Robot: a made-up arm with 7 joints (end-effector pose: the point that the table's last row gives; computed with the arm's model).
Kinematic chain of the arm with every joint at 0, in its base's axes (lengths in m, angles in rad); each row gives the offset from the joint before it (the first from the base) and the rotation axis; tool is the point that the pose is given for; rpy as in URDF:
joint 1: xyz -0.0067 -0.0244 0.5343 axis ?
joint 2: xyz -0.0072 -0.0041 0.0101 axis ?
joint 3: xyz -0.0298 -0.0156 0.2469 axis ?
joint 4: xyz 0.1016 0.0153 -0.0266 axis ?
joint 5: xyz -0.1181 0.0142 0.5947 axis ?
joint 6: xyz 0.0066 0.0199 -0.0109 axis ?
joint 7: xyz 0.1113 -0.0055 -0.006 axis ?
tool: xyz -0.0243 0.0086 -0.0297 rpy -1.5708 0 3.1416
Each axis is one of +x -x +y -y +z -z.
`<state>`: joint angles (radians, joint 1 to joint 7).
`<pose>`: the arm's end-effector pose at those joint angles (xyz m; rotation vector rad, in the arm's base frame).
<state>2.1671 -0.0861 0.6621 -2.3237 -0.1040 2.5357 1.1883</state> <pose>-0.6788 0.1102 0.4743 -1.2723 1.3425 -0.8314</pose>
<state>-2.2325 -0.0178 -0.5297 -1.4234 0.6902 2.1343 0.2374</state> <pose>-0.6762 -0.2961 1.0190 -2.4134 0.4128 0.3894</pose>
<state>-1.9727 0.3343 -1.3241 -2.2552 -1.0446 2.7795 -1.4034</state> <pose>-0.7112 0.0712 0.4062 -0.0049 -1.7230 1.0534</pose>
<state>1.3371 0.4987 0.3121 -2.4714 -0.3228 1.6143 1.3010</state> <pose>-0.1438 0.3261 0.0492 -0.5447 0.2867 -2.6952</pose>
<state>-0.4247 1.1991 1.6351 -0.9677 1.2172 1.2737 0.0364</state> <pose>0.7432 0.2386 0.9501 -1.3564 2.3813 1.3931</pose>
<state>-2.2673 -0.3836 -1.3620 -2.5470 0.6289 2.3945 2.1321</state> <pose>-0.6347 0.2416 0.3546 0.4531 -1.2263 2.5807</pose>
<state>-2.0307 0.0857 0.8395 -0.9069 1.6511 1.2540 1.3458</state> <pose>0.2571 -0.5016 1.2893 -1.0729 -2.1955 -0.3382</pose>
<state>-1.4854 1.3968 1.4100 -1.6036 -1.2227 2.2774 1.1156</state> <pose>0.7907 -0.2398 0.5743 -1.3166 -2.0114 1.1667</pose>
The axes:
joint 1: +z
joint 2: +y
joint 3: +z
joint 4: -y
joint 5: +z
joint 6: -y
joint 7: -z

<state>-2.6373 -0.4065 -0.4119 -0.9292 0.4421 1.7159 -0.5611</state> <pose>-0.2816 0.0614 1.3954 -1.5467 0.4808 1.5938</pose>
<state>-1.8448 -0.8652 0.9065 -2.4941 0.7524 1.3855 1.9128</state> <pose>0.3858 -0.5280 0.5603 -1.1397 0.1048 -0.0527</pose>
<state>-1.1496 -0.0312 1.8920 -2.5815 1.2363 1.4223 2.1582</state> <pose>0.3296 0.4595 0.2216 -0.1085 0.0329 1.1015</pose>
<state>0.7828 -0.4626 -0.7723 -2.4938 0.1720 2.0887 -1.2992</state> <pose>0.6443 0.0101 0.5114 -0.8273 1.7011 -0.9818</pose>
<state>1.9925 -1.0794 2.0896 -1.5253 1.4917 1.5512 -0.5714</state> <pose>-0.3319 -0.7840 0.3035 -1.7974 -1.3715 0.5360</pose>
